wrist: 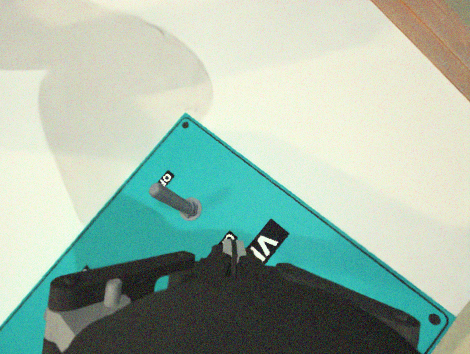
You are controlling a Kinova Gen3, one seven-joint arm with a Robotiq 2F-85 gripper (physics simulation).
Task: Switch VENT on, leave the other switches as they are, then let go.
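My gripper (231,253) is here where I can see it, and I can see a teal panel (232,198) too.
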